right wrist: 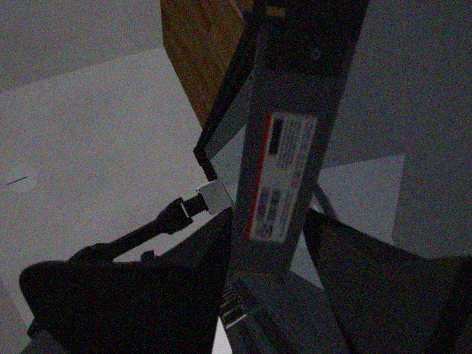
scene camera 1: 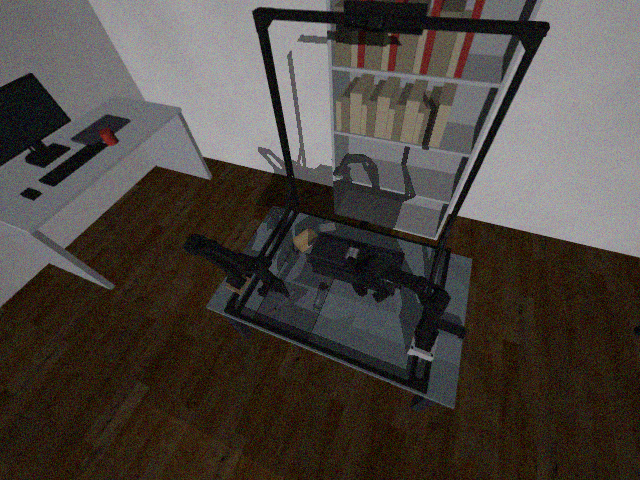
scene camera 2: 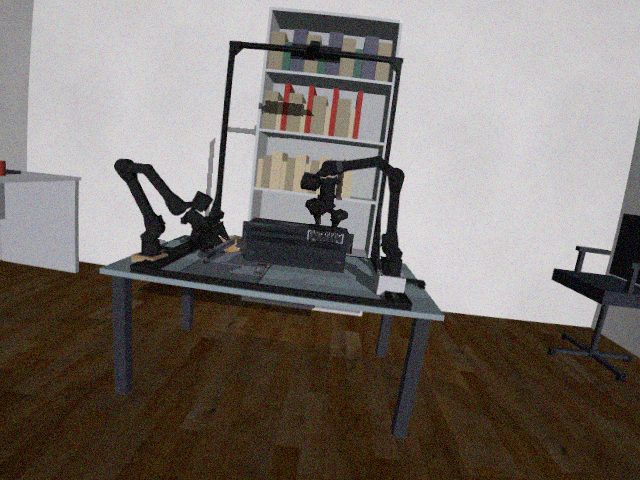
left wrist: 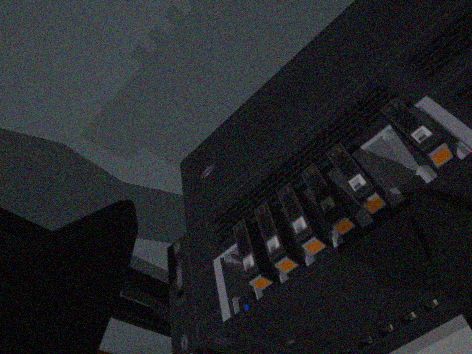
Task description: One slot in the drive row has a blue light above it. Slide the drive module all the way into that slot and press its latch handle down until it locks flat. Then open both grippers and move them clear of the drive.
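Frame: origin at the left arm's base, x ahead, y left, z up, level; metres.
Seen in the pictures: left gripper, fingertip midpoint: (scene camera 2: 325,228) (left wrist: 273,208); right gripper, fingertip midpoint: (right wrist: 266,217) (scene camera 1: 289,296) (scene camera 2: 227,244); left arm's base at its link origin: (right wrist: 203,201) (scene camera 1: 424,342) (scene camera 2: 391,274); right arm's base at its link origin: (scene camera 1: 238,282) (scene camera 2: 150,254).
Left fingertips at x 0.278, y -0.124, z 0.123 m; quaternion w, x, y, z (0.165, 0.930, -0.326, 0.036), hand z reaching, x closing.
Observation:
Offsets run from my left fingertips to a thing's top centre. "pt": to the spot under its first point.
The black server chassis {0.118 m ahead, 0.138 m right, 0.021 m down} (scene camera 1: 332,248) (scene camera 2: 280,243) (left wrist: 287,123) stands on the grey table (scene camera 1: 451,381) (scene camera 2: 270,297). In the left wrist view its drive row has several seated drives with orange tabs. A blue light {pt 0.063 m back, 0.073 m right, 0.024 m down} (left wrist: 246,307) glows beside the open slot {pt 0.075 m back, 0.075 m right, 0.051 m down} (left wrist: 224,277) at the row's lower-left end. My right gripper (scene camera 1: 277,286) (scene camera 2: 205,233) (right wrist: 266,217) is shut on the drive module (right wrist: 284,165), a grey bar with a white and red label, held left of the chassis. My left gripper (scene camera 1: 370,290) (scene camera 2: 327,218) is open and empty, hanging just above the chassis near the drive row.
A black gantry frame (scene camera 1: 270,81) (scene camera 2: 225,133) stands around the table. A bookshelf (scene camera 2: 323,134) is behind it. A wooden block {0.450 m ahead, 0.216 m right, 0.135 m down} (scene camera 1: 303,240) (right wrist: 203,60) lies left of the chassis. A grey side table (scene camera 1: 128,143) stands at the far left.

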